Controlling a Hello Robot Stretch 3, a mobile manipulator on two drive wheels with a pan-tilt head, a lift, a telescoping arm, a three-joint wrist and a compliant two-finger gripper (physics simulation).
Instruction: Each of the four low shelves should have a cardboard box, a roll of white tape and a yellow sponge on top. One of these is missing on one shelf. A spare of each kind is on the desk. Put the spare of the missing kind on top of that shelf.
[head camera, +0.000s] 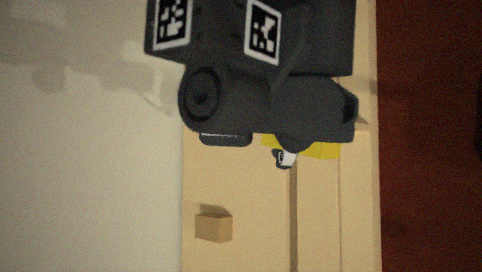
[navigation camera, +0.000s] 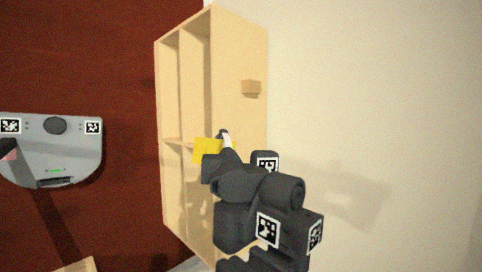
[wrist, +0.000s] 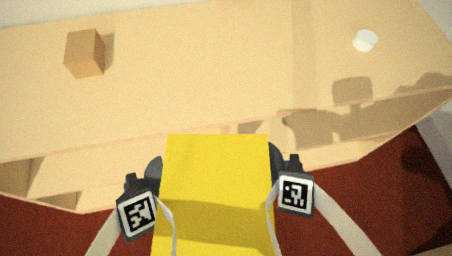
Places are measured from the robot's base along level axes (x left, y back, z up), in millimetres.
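Where they show: gripper, fingertip midpoint: (wrist: 214, 167); robot's base, origin of the base link: (navigation camera: 55, 124).
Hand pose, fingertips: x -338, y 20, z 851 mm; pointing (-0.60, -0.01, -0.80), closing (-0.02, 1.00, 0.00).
Note:
Each offset is from my fingertips to the top centre of the thing. Level surfaces: height alone.
My gripper (head camera: 299, 150) (navigation camera: 216, 149) (wrist: 214, 167) is shut on a yellow sponge {dy -2, dx +42, dz +48 mm} (head camera: 322, 150) (navigation camera: 202, 150) (wrist: 215, 167), held between both fingers. The sponge overlaps the front edge and open compartments of a low wooden shelf {dz -241 mm} (head camera: 240, 185) (navigation camera: 235, 55) (wrist: 210, 65) in the pictures; in the wrist view it shows in front of the top's edge. On the shelf's top stand a cardboard box {dy -256, dx -348, dz -191 mm} (head camera: 214, 228) (navigation camera: 251, 86) (wrist: 84, 52), near the wall side, and a roll of white tape {dy +392, dx -347, dz -217 mm} (wrist: 365, 40) towards the other end. No sponge shows on the visible part of that top. The arm hides part of it in the head and navigation views.
A pale wall (head camera: 90, 175) (navigation camera: 375, 75) runs along the back of the shelf. My grey base (navigation camera: 55, 150) is on the red-brown floor {dz -852 mm} (navigation camera: 125, 75) on the shelf's open side. A corner of another wooden unit (navigation camera: 82, 266) shows at the bottom of the navigation view.

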